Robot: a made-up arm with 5 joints. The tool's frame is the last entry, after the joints.
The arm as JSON. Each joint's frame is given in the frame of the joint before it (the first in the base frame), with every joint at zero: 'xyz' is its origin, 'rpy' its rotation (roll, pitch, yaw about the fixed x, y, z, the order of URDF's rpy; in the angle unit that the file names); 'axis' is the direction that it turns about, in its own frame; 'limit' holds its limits. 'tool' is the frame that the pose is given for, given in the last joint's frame.
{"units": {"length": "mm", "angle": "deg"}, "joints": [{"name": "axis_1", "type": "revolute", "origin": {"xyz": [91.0, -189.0, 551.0], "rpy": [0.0, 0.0, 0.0]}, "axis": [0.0, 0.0, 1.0], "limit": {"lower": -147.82, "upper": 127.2}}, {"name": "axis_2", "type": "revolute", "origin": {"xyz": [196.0, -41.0, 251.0], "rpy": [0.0, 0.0, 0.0]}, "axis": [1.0, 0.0, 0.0], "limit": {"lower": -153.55, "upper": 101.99}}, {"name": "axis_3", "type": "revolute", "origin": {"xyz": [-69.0, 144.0, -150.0], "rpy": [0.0, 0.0, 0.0]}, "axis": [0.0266, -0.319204, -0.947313], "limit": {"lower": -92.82, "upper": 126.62}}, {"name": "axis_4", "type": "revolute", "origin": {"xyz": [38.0, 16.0, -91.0], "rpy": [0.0, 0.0, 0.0]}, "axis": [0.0, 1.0, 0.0], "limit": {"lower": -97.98, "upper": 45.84}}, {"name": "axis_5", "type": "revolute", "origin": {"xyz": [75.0, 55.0, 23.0], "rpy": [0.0, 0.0, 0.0]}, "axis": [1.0, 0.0, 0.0], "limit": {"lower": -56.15, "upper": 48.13}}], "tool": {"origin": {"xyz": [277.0, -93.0, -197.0], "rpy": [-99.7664, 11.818, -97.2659]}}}
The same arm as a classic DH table. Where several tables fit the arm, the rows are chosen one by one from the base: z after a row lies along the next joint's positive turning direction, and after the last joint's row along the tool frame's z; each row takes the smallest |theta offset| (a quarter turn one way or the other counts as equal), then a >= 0, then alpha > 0; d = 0 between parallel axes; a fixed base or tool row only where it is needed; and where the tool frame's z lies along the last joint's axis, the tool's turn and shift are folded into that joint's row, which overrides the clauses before.
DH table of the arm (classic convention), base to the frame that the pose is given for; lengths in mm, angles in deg. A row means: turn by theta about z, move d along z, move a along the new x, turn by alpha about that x. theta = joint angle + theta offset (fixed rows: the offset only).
base (fixed): a 209.8; alpha 0.00; d 0.0; theta0 -64.29
axis_1: a 41.0; alpha -90.00; d 802.0; theta0 -25.71
axis_2: a -184.4; alpha -88.48; d 124.4; theta0 -18.62
axis_3: a 35.4; alpha 108.61; d 193.3; theta0 -89.49
axis_4: a 23.0; alpha -90.00; d 102.0; theta0 -88.39
axis_5: a -12.3; alpha -10.89; d -778.4; theta0 61.49
tool (fixed): a 0.0; alpha 0.00; d 1151.1; theta0 40.93
Joint limits (deg, base to tool): -147.82..127.20 -153.55..101.99 -92.82..126.62 -97.98..45.84 -56.15..48.13

